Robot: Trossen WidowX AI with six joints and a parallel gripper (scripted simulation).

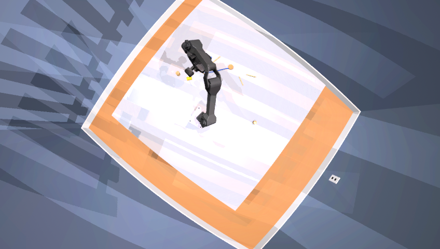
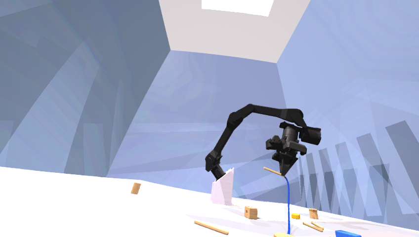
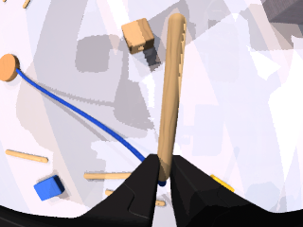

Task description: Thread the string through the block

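Now: gripper tip 130 mm above the yellow piece, 80 mm to the right of it and 80 mm past it. From my gripper tip the other things lie so: wooden block: 120 mm below, 110 mm to the right, 10 mm ahead; blue piece: 140 mm ahead, 130 mm below, 70 mm to the left; round wooden button: 210 mm ahead, 130 mm below, 90 mm to the right.
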